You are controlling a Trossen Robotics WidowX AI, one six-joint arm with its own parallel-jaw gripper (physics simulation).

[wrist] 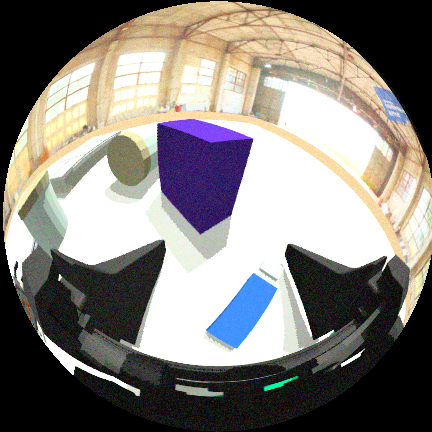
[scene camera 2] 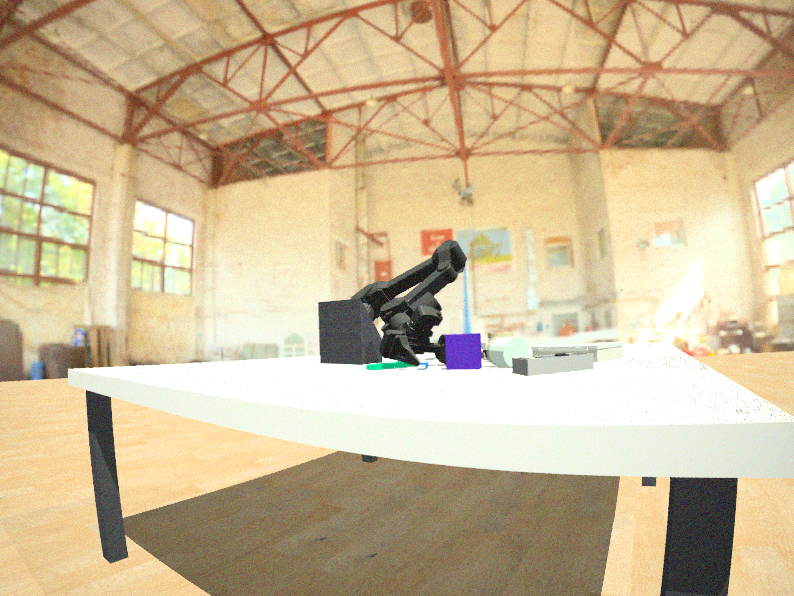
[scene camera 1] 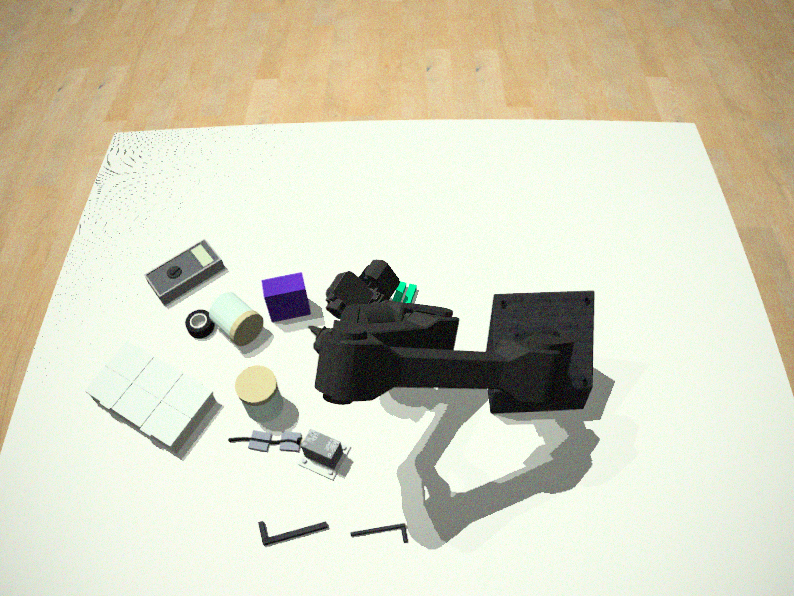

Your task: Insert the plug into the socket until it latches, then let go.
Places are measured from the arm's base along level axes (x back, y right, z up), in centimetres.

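Where they show: gripper, between the fingertips: (wrist: 227, 248) (scene camera 2: 437, 365) (scene camera 1: 324, 307); arm's base, origin of its link: (scene camera 2: 355, 323) (scene camera 1: 535, 352).
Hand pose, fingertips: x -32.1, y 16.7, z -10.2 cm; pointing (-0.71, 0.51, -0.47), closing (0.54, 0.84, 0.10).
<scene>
Each offset is from my fingertips to the centre of the thing. "pt": to the spot under its first point. Level surfaces: height alone.
A grey box {dx +0.3, dy -26.4, dz +1.4 cm} (scene camera 1: 321, 447) on a pale plate stands near the front in scene camera 1 and looks like the socket. A black cable with two grey-lilac blocks {pt dx -4.5, dy -24.4, dz -0.3 cm} (scene camera 1: 290, 441) reaches its left side; whether the near block is the plug or is seated, I cannot tell. A blue piece {dx +3.8, dy -0.6, dz -0.2 cm} (wrist: 243, 311) (scene camera 2: 423, 365) with a silver end lies flat on the table. My gripper (wrist: 227, 248) (scene camera 2: 429, 359) is open and empty, low over the table, with the blue piece lying between and below its fingers. It is well apart from the grey box. The arm hides most of the gripper in scene camera 1.
A purple block {dx -6.1, dy +0.3, dz +2.8 cm} (scene camera 1: 286, 297) (scene camera 2: 463, 350) (wrist: 202, 177) stands just beyond the fingers. Two jars {dx -14.5, dy -3.2, dz +2.2 cm} (scene camera 1: 236, 318) {dx -9.1, dy -17.9, dz +2.7 cm} (scene camera 1: 257, 392), a black wheel {dx -21.5, dy -2.6, dz +0.1 cm} (scene camera 1: 199, 323), a meter {dx -25.9, dy +8.7, dz +0.7 cm} (scene camera 1: 185, 271) and pale tiles {dz +2.5 cm} (scene camera 1: 150, 394) are on the left. Green strips {dx +12.1, dy -2.1, dz -0.2 cm} (scene camera 1: 404, 292) lie near the arm, hex keys {dx -3.5, dy -37.5, dz -0.4 cm} (scene camera 1: 295, 533) {dx +8.7, dy -39.4, dz -0.5 cm} (scene camera 1: 378, 530) in front.
</scene>
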